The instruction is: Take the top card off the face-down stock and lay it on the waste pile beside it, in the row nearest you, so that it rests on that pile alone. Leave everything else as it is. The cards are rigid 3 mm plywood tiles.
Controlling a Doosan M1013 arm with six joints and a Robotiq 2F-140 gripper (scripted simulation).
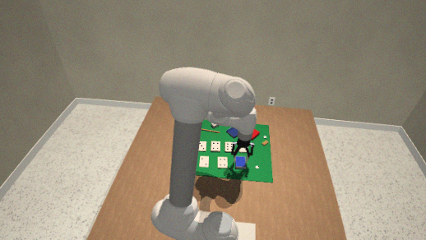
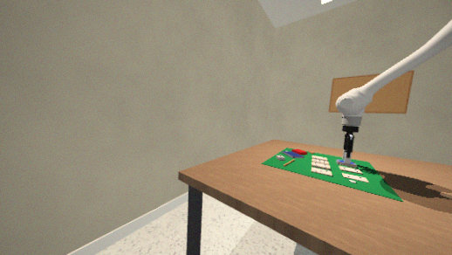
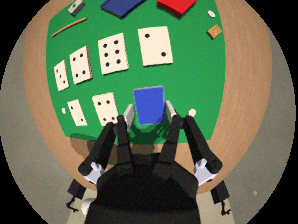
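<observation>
The face-up card lies 10 mm behind my hand, 240 mm to the left of it and 50 mm below it. From my hand the other things lie so: green mat 140 mm ahead, 90 mm to the left, 60 mm below; red block 280 mm ahead, 90 mm to the right, 40 mm below; pencil 280 mm ahead, 240 mm to the left, 50 mm below.
</observation>
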